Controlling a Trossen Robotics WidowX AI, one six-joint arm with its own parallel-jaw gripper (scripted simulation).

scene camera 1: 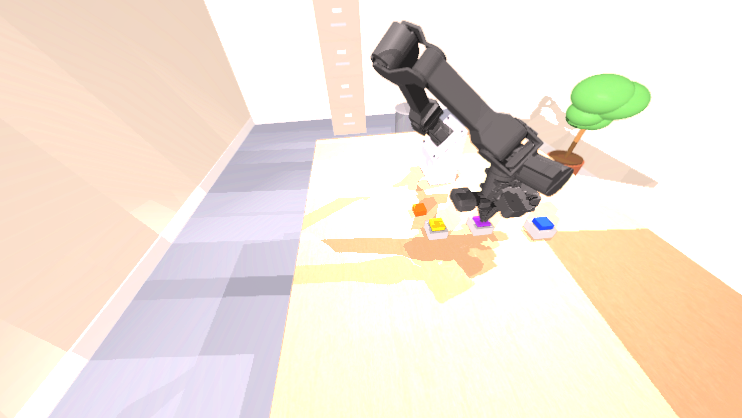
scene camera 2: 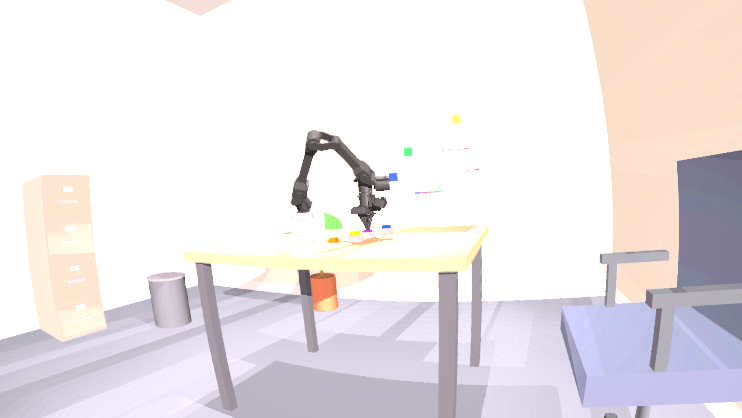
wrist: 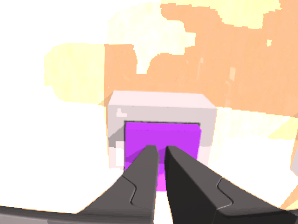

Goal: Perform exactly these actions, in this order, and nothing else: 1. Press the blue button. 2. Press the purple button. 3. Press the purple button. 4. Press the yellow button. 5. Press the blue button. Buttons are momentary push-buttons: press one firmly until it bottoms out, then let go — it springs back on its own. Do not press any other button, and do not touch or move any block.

Scene:
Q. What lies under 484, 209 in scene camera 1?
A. My gripper.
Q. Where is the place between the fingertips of my gripper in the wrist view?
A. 160, 154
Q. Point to a purple button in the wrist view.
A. At 187, 137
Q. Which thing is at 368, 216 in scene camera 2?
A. My gripper.

